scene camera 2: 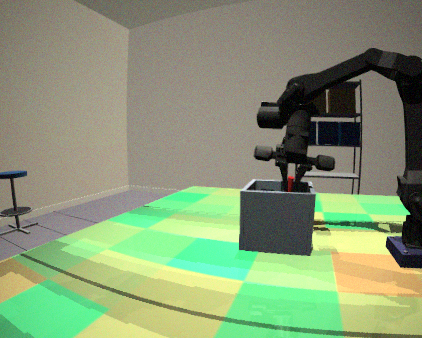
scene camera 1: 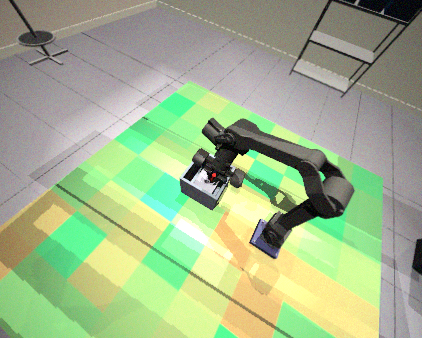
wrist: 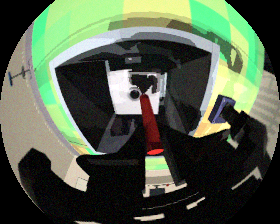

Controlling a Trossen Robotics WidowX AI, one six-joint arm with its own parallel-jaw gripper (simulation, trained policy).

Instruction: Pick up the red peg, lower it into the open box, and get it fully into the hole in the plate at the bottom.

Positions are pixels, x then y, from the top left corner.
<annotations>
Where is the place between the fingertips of my gripper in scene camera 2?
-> At 288, 195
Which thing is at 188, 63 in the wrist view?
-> A grey box.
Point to a red peg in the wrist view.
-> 153, 141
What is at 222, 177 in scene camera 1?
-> My gripper.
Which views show the grey box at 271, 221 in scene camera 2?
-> Scene camera 2, scene camera 1 and the wrist view: all of them.
</annotations>
